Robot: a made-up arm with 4 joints. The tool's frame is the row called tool.
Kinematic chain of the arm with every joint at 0, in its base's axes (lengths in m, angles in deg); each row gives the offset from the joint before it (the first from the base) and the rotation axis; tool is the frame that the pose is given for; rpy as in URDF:
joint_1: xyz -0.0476 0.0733 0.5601 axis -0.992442 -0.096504 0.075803
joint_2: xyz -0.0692 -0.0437 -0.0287 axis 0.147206 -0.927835 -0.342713
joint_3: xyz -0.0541 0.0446 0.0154 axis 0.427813 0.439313 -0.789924
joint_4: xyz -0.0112 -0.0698 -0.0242 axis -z
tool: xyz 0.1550 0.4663 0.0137 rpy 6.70 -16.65 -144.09
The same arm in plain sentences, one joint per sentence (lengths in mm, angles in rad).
The arm has four revolute joints in a row. What follows holds with every joint at zero, and every direction is one of the base frame's. Joint 1 sits 47.6 mm along -x and 73.3 mm along +y and 560.1 mm along +z from the base frame's origin and rotates about the direction (-0.992442, -0.096504, 0.075803). Joint 2 sits 69.2 mm along -x and 43.7 mm along -y and 28.7 mm along -z from joint 1 and rotates about the direction (0.147206, -0.927835, -0.342713). Joint 3 sits 54.1 mm along -x and 44.6 mm along +y and 15.4 mm along +z from joint 2 and rotates about the direction (0.427813, 0.439313, -0.789924). Joint 4 sits 11.2 mm along -x and 69.8 mm along -y and 24.2 mm along -z from joint 3 and rotates about -z. The tool frame, which is the frame that the pose is given for, sits 155 mm along +x and 466.3 mm along +y and 13.7 mm along +z from joint 4; its axes are the base frame's turned by roll 0.1169, pitch -0.2906 and yaw -2.5148 rad (as in URDF: about the fixed x, then y, then z).
